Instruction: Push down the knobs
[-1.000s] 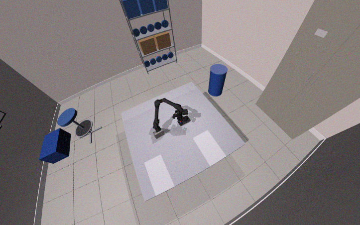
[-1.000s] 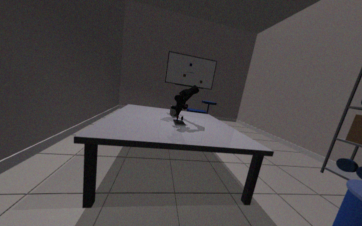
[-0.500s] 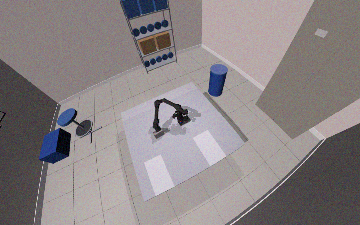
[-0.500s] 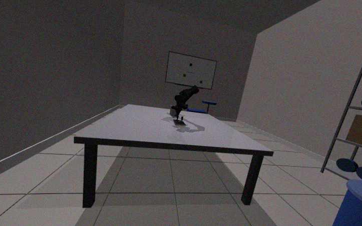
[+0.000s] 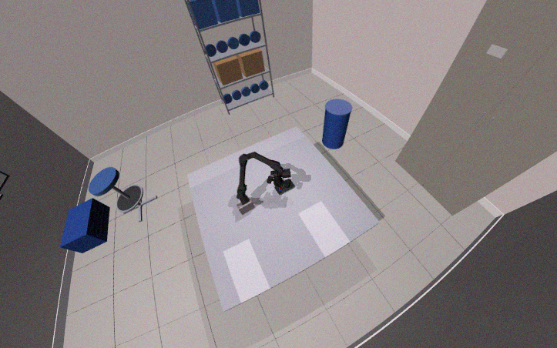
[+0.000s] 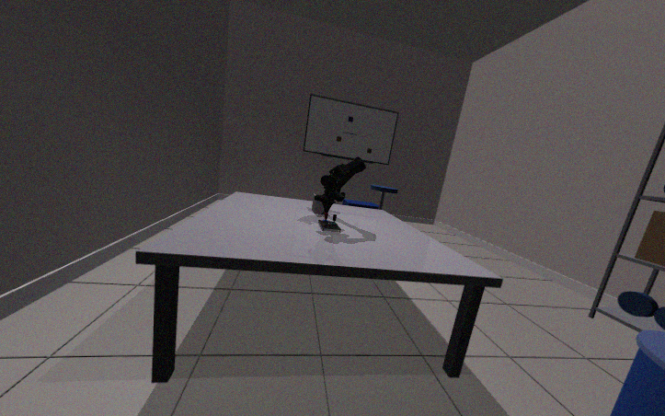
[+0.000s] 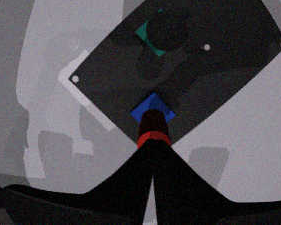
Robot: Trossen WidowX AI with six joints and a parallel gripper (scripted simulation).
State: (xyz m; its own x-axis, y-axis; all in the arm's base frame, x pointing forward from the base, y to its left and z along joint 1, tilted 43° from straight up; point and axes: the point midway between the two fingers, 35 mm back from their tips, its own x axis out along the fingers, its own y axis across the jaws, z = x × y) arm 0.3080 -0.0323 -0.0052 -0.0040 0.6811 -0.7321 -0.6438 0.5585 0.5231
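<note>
Right now the red knob is 20 mm below my gripper tip. From my gripper tip the other things lie so: black knob (50 mm ahead, 40 mm to the left, 10 mm below); teal potentiometer (50 mm ahead, 40 mm to the left, 20 mm below).
</note>
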